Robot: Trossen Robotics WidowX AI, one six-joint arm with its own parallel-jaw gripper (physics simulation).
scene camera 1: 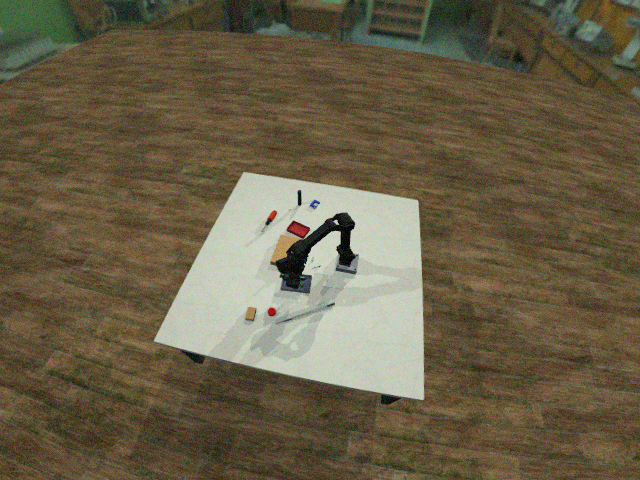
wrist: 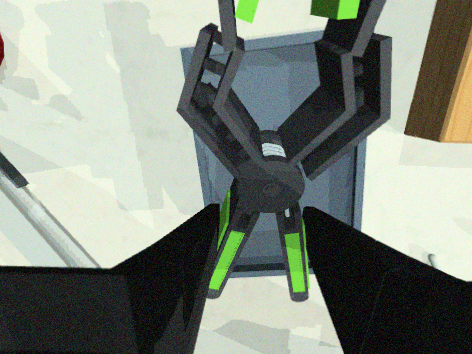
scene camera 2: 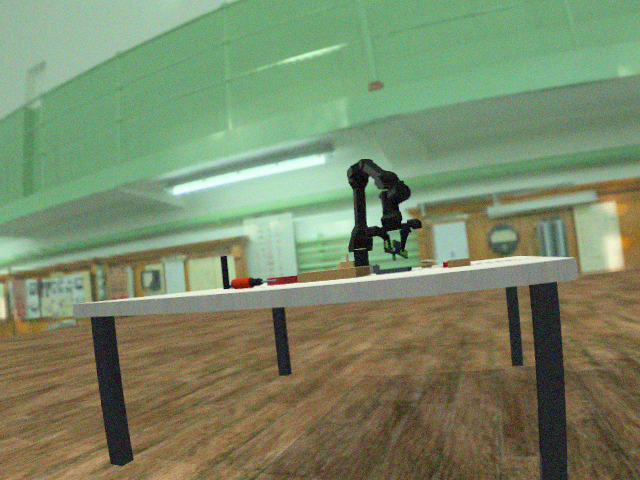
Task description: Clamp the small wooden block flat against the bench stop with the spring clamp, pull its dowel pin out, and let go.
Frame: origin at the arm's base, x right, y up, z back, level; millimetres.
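Seen in the pictures: gripper, fingertip midpoint: (scene camera 1: 296,279) (wrist: 260,214) (scene camera 2: 397,252); arm's base at its link origin: (scene camera 1: 345,260).
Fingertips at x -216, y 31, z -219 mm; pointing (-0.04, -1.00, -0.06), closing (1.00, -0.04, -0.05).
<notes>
Offsets run from my fingertips to a thing's top centre.
My gripper (scene camera 1: 294,277) (scene camera 2: 395,242) (wrist: 260,214) is shut on the black spring clamp {dx +2, dy +42, dz -18 mm} (scene camera 2: 397,251) (wrist: 270,187), gripping its green-padded handles. The clamp's jaws point up in the wrist view, spread apart. Both are above the blue-grey tray {dx +15, dy -51, dz -5 mm} (scene camera 1: 305,287) (wrist: 275,75). A wide wooden board {dx +187, dy -33, dz -115 mm} (scene camera 1: 281,248) (scene camera 2: 330,274) (wrist: 457,110) lies beside the tray. In scene camera 2, a small wooden block {dx +155, dy -11, dz -71 mm} (scene camera 2: 345,265) with an upright peg shows at the board; the arm hides that spot in scene camera 1. Another wooden block {dx -229, dy -43, dz -165 mm} (scene camera 1: 250,313) (scene camera 2: 459,262) lies near the front left edge.
A red ball {dx -186, dy -49, dz -69 mm} (scene camera 1: 271,312) and a grey rod {dx -133, dy -35, dz +92 mm} (scene camera 1: 305,313) (wrist: 47,225) lie in front of the tray. A red tray {dx +368, dy -40, dz -115 mm} (scene camera 1: 298,228), a screwdriver {dx +365, dy -32, dz -312 mm} (scene camera 1: 271,216), a black post {dx +588, dy +55, dz -180 mm} (scene camera 1: 299,197) and a blue part {dx +615, dy -53, dz -84 mm} (scene camera 1: 314,204) are behind the board. Small pins {dx +147, dy -53, dz +69 mm} (scene camera 1: 316,266) lie near the arm's base.
</notes>
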